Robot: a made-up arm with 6 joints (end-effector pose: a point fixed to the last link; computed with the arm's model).
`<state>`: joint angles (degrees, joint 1 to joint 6).
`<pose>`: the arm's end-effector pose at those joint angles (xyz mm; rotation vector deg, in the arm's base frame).
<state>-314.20 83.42 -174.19 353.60 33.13 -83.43</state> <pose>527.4 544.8 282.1 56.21 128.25 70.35</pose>
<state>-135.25 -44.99 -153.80 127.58 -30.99 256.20</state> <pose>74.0 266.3 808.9 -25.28 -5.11 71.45</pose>
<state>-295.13 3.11 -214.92 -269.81 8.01 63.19</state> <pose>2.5 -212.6 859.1 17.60 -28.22 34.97</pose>
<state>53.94 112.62 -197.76 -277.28 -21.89 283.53</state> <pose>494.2 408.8 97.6 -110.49 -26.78 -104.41</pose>
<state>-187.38 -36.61 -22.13 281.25 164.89 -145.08</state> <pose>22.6 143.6 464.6 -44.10 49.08 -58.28</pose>
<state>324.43 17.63 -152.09 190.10 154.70 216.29</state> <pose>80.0 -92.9 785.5 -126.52 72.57 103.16</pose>
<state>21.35 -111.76 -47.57 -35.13 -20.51 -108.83</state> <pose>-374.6 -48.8 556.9 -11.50 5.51 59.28</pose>
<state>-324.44 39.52 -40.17 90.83 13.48 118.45</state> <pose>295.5 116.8 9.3 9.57 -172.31 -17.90</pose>
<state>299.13 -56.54 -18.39 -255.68 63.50 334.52</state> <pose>162.8 -133.4 414.0 -68.88 62.80 -76.29</pose>
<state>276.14 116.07 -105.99 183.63 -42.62 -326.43</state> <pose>20.7 -84.0 -225.0 -113.35 -63.71 -28.52</pose>
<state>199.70 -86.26 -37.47 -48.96 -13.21 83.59</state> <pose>120.0 -72.7 637.0 2.92 -50.33 55.78</pose>
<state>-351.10 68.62 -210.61 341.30 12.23 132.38</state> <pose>459.5 98.1 699.5 -28.40 43.39 -54.96</pose>
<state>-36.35 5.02 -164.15 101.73 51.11 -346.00</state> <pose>168.6 -72.9 964.2 -55.21 -3.32 -84.59</pose>
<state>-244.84 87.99 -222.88 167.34 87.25 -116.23</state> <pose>-217.4 390.5 579.8 42.96 7.52 -6.25</pose>
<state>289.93 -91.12 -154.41 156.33 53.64 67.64</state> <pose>-238.0 715.3 362.4 -108.44 -45.11 -29.83</pose>
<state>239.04 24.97 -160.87 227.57 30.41 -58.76</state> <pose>-222.0 -405.1 829.7 39.90 -4.92 -136.49</pose>
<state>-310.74 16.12 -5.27 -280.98 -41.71 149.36</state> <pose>254.0 20.7 212.7 -6.28 146.22 -38.22</pose>
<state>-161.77 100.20 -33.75 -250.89 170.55 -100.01</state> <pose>-172.0 -192.4 -34.6 -87.09 -50.70 144.25</pose>
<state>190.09 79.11 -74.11 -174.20 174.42 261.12</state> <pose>-489.9 -74.1 91.3 -6.77 -9.43 85.12</pose>
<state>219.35 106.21 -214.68 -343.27 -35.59 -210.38</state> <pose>-423.2 -280.8 393.6 51.96 12.85 -152.50</pose>
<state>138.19 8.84 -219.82 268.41 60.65 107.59</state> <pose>169.3 -55.7 861.6 -37.32 54.40 -6.49</pose>
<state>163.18 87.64 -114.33 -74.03 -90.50 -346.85</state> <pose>-488.3 2.0 99.1 49.45 -68.39 37.93</pose>
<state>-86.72 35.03 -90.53 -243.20 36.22 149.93</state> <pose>30.6 -622.3 246.8 103.33 23.34 33.08</pose>
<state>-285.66 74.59 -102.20 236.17 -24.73 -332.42</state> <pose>-10.9 467.9 -63.8 -6.24 -161.10 -24.40</pose>
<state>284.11 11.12 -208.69 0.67 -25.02 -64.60</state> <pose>-49.6 189.5 778.7 -43.24 4.23 38.33</pose>
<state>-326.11 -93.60 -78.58 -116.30 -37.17 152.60</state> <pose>-302.8 -10.0 559.8 -28.63 -38.00 -102.17</pose>
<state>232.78 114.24 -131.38 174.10 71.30 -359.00</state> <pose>-316.2 -433.6 -302.3 93.22 52.86 -91.24</pose>
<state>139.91 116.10 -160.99 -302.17 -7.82 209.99</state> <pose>-401.5 484.9 -147.6 63.49 -138.33 -67.12</pose>
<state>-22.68 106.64 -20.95 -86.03 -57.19 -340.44</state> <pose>121.3 148.8 -10.4 -96.18 6.87 21.12</pose>
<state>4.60 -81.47 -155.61 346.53 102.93 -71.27</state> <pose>-520.8 -81.1 599.2 51.67 20.16 103.45</pose>
